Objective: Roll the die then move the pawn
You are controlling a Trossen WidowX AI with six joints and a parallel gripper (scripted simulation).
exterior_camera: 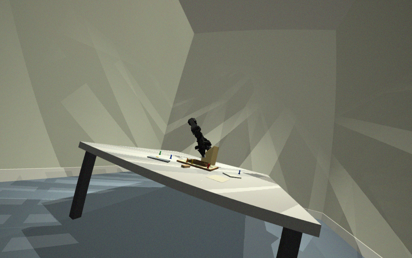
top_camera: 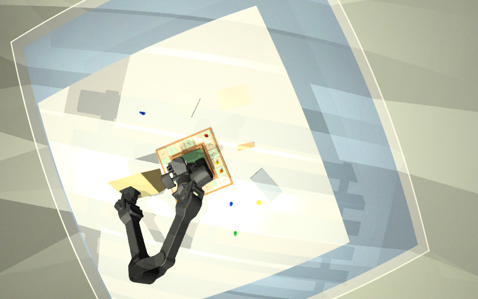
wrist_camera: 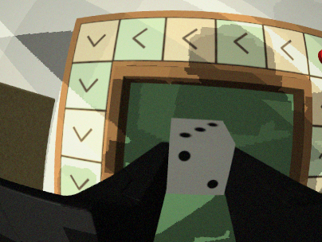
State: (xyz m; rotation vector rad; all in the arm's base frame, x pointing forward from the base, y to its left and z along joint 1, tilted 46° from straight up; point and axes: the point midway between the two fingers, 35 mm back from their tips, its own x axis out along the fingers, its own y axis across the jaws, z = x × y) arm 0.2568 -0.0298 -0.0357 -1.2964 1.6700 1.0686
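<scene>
The red pawn lies 130 mm ahead of my gripper tip, 90 mm to the left of it and 50 mm below it. From my gripper tip the other things lie so: yellow pawn: 120 mm ahead, 50 mm below, 40 mm to the right; white die: right at my gripper tip; green tray: 70 mm below, 20 mm to the right, 10 mm ahead.
</scene>
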